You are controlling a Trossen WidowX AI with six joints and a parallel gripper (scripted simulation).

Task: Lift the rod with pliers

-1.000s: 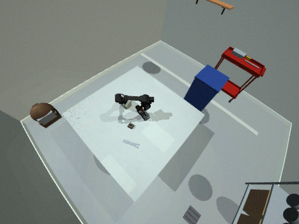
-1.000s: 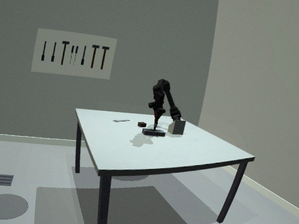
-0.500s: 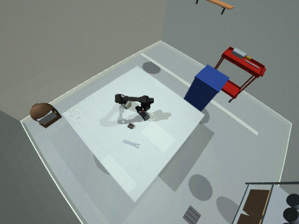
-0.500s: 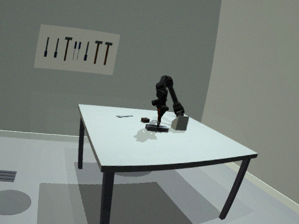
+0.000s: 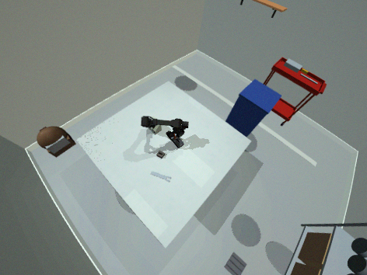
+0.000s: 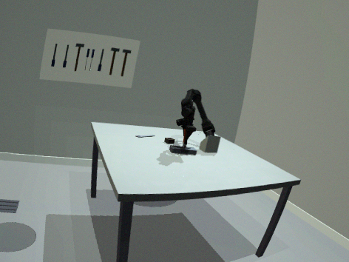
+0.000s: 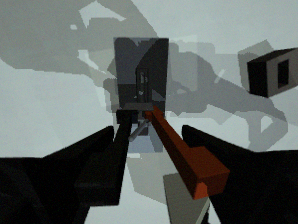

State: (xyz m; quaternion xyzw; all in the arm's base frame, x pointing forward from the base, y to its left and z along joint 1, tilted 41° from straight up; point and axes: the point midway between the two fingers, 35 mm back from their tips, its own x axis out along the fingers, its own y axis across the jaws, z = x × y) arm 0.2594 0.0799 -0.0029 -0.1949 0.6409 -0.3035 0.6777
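Right now the grey channel block is 90 mm below my gripper tip. From my gripper tip the other things lie so: flat grey strip: 340 mm to the right, 190 mm ahead, 100 mm below; dark holster: 210 mm to the right, 100 mm below, 20 mm ahead.
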